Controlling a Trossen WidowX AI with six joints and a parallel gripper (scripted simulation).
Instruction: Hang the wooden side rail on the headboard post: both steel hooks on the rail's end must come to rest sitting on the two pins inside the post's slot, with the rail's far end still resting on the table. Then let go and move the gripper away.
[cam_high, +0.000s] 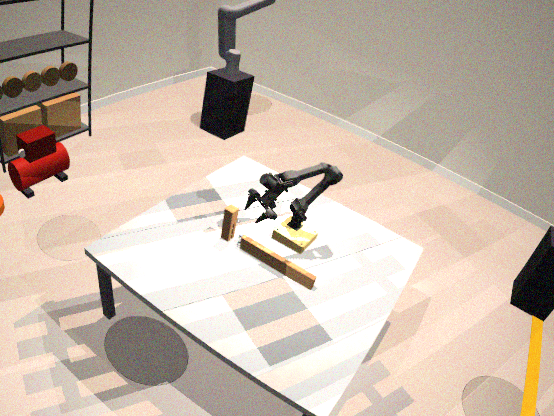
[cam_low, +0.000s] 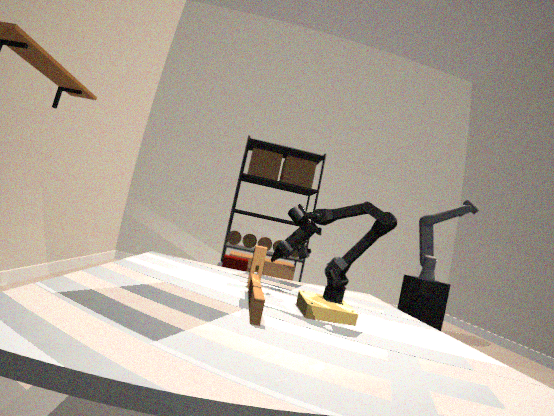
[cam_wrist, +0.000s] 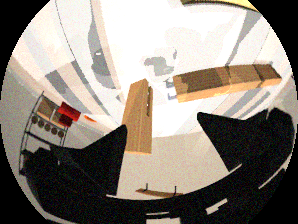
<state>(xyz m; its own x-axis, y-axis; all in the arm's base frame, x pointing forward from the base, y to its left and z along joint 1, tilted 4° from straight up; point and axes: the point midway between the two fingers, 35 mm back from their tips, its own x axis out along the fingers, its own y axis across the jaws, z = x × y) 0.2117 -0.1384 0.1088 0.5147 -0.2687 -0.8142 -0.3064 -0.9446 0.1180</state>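
The wooden headboard post is 70 mm to the right of my gripper tip, 60 mm below it and 60 mm ahead of it.
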